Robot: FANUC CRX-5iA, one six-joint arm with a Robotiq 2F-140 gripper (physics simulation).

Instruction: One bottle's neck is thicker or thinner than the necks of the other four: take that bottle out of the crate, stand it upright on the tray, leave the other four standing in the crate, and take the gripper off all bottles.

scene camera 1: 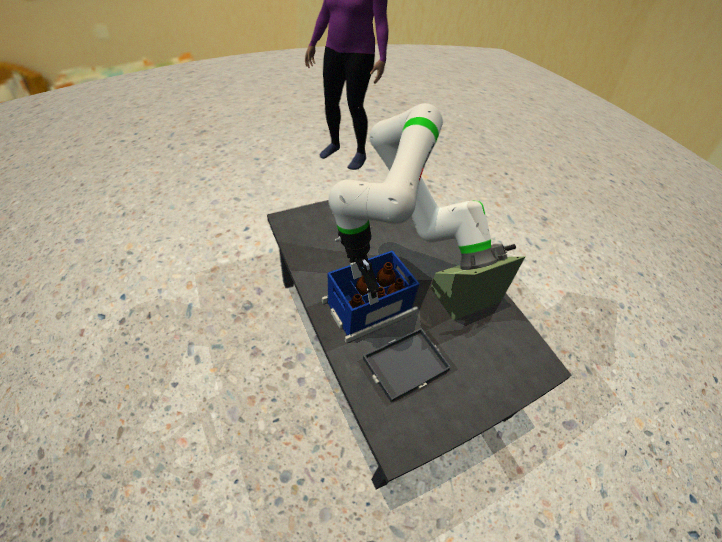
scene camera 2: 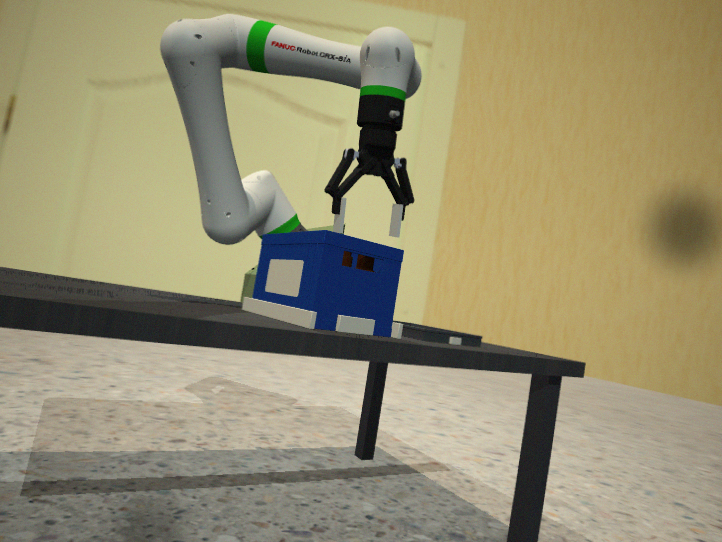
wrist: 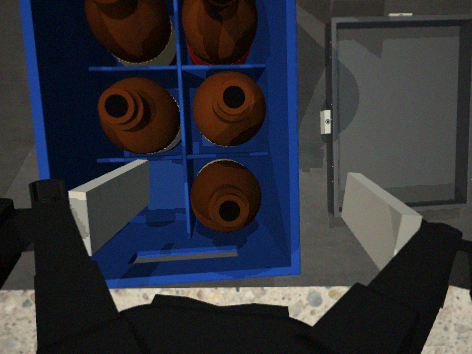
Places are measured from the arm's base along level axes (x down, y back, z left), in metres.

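Where they show: gripper, fingertip midpoint: (scene camera 1: pixel 365 289) (scene camera 2: pixel 366 234) (wrist: pixel 244 188); arm's base at its link origin: (scene camera 1: pixel 479 264).
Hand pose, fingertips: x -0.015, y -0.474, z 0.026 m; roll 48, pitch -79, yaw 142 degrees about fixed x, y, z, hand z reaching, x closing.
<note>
Each offset is from my fingertips to the top centre of the thing. "spot": to the spot under its first point.
The blue crate @[dx +0.024, dy +0.051, dz -0.061 m] (scene camera 1: pixel 342 309) (scene camera 2: pixel 349 291) (wrist: pixel 295 150) holds brown bottles standing in its compartments. In the wrist view, the right column has a near bottle @[dx +0.037, dy -0.024, dz -0.004 m] (wrist: pixel 225 195), a middle bottle @[dx +0.037, dy +0.063, dz -0.016 m] (wrist: pixel 229 107) and a far bottle @[spot: dx +0.078, dy +0.121, dz -0.035 m] (wrist: pixel 220 35); the left column has a middle bottle @[dx +0.037, dy +0.041, dz -0.100 m] (wrist: pixel 150 120) and a far bottle @[spot: dx +0.081, dy +0.107, dz -0.112 m] (wrist: pixel 130 35). The near left compartment is empty. The far necks are cut off; I cannot tell which neck differs. My gripper (scene camera 1: pixel 365 284) (scene camera 2: pixel 367 224) (wrist: pixel 244 188) is open above the crate, its fingers either side of the near right bottle, with nothing between them. The tray @[spot: dx +0.194, dy +0.111, dz +0.217 m] (scene camera 1: pixel 408 364) (wrist: pixel 400 115) is empty.
The dark table (scene camera 1: pixel 466 385) (scene camera 2: pixel 262 336) carries everything. Pale strips (scene camera 1: pixel 381 324) (scene camera 2: pixel 279 312) edge the crate's base. The green robot base (scene camera 1: pixel 475 291) stands beside the crate. A person in purple (scene camera 1: pixel 349 29) stands behind the table.
</note>
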